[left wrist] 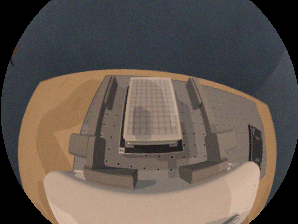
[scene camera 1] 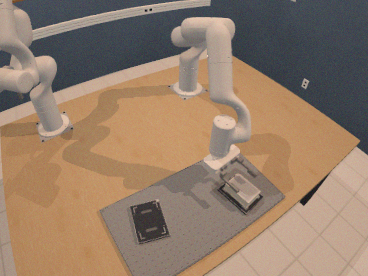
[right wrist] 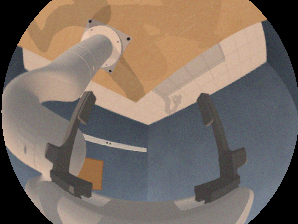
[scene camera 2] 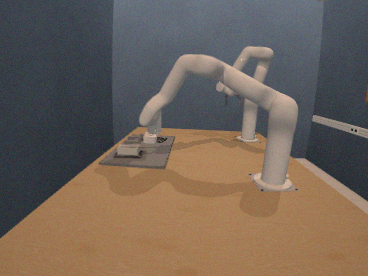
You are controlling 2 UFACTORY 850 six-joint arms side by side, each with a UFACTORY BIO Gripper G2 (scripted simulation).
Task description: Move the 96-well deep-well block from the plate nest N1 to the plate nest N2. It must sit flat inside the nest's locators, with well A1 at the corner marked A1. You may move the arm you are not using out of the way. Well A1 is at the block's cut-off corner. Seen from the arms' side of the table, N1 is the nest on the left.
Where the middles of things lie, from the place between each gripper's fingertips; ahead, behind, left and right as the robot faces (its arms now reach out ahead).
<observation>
Right now my left hand is 6 cm above the pale deep-well block [left wrist: 151, 117] and 1 cm short of it.
I see the pale deep-well block 68 cm ahead of my right hand, 83 cm to the left of it and 25 cm below it.
</observation>
